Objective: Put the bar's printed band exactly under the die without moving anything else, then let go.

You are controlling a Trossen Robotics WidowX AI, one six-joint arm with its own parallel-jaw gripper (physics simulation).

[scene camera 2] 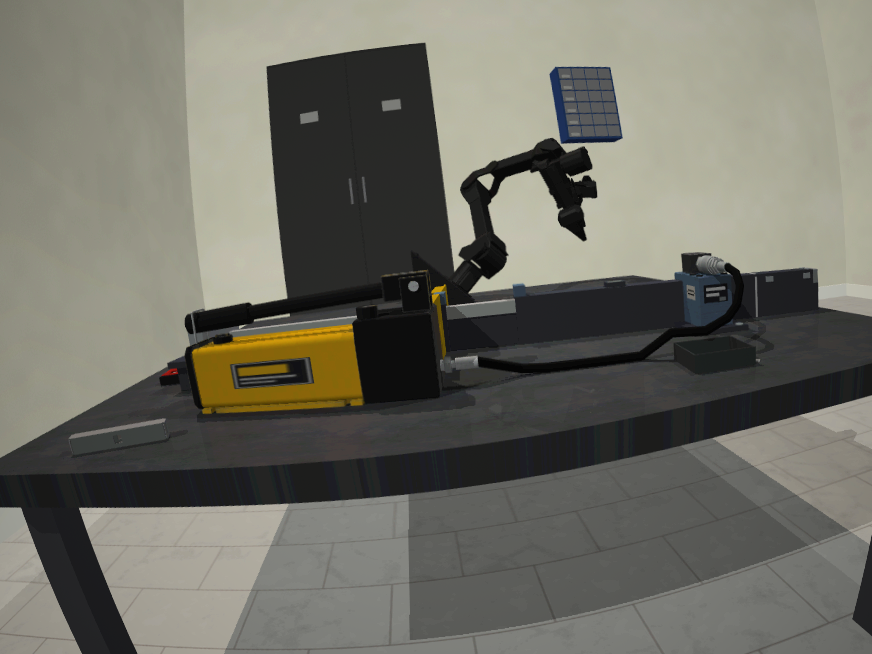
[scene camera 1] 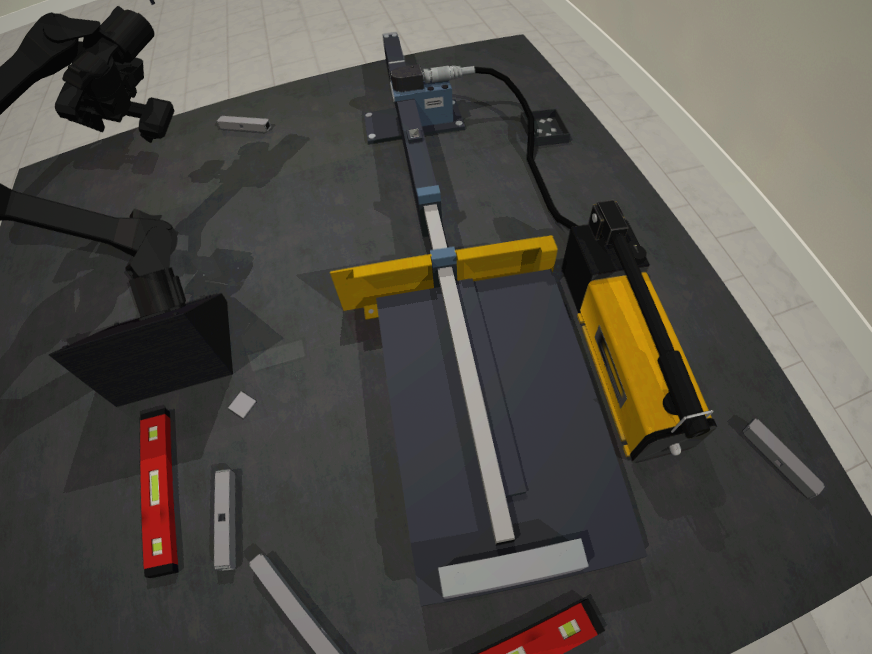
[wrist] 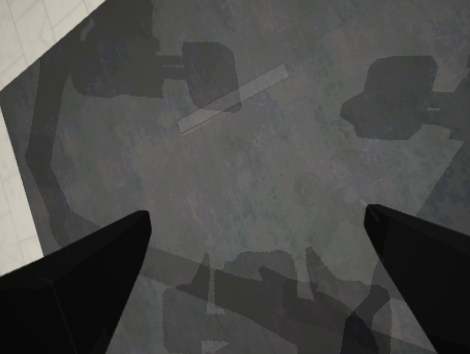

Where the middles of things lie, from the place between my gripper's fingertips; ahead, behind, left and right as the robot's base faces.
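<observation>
Yellow and black pump unit (scene camera 2: 387, 355): my hand 68 cm to the left of it, 57 cm short of it, 10 cm above it.
</observation>
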